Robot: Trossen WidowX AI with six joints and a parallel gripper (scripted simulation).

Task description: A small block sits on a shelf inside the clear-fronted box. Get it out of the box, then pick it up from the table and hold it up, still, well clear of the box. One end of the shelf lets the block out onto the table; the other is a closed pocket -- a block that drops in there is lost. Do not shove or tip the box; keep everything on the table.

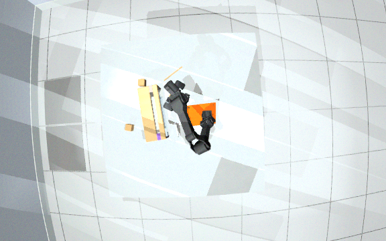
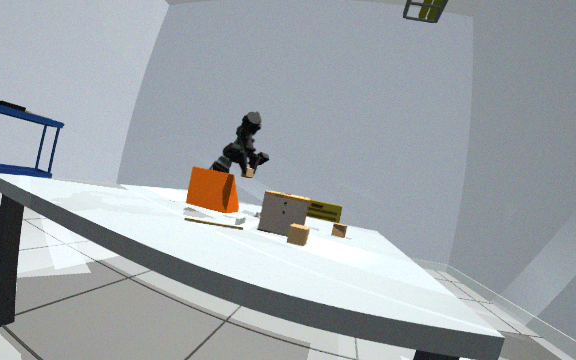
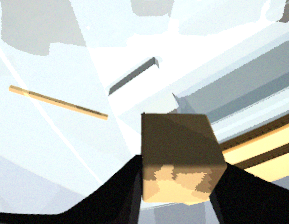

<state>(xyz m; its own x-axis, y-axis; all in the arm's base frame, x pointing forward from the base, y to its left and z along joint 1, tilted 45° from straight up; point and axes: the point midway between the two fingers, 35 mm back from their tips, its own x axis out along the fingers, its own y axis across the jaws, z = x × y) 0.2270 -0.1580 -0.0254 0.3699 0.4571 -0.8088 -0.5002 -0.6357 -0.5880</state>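
My gripper tip is now 1 cm to the right of the cube, 1 cm below it and 1 cm past it. Also, from my gripper tip: thin stick: 19 cm to the right, 17 cm below; long tan-topped box: 11 cm below, 11 cm ahead, 10 cm to the left.
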